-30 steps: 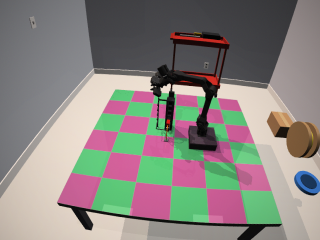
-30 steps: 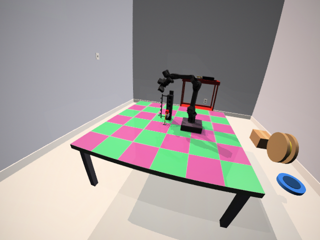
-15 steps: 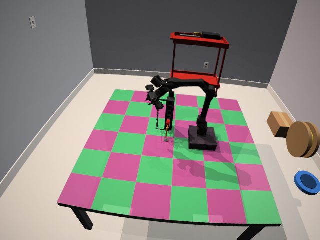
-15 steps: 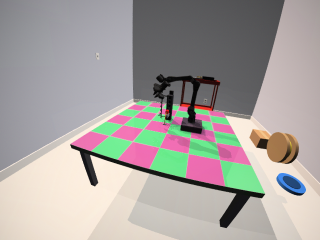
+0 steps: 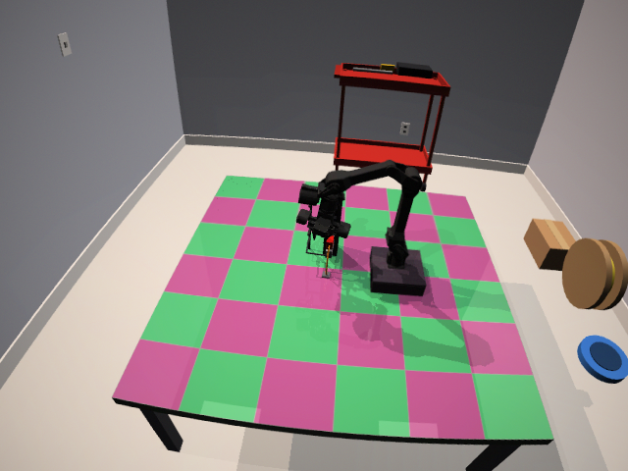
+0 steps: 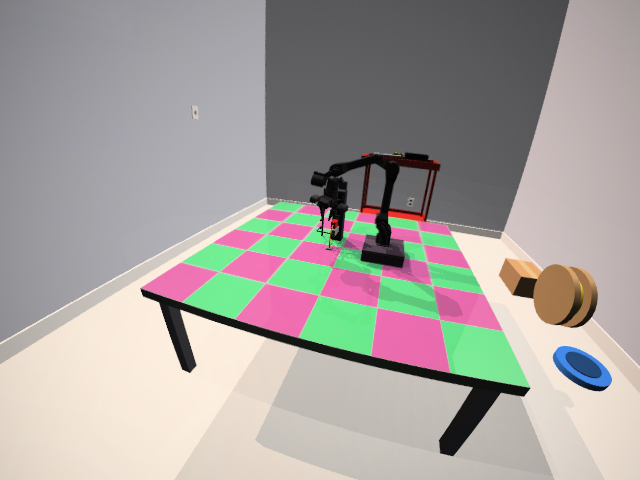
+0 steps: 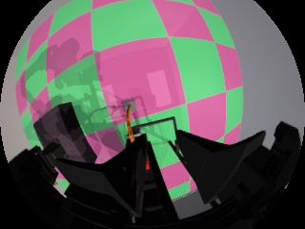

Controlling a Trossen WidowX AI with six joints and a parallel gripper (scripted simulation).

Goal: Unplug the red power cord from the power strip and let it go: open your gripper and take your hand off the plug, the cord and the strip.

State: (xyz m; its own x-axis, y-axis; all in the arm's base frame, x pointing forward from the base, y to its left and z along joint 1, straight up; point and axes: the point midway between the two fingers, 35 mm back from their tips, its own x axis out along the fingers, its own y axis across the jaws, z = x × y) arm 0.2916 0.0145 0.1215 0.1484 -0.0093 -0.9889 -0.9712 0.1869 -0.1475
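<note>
My gripper tip is now 40 mm past the red plug, 60 mm to the left of it and 20 mm above it.
</note>
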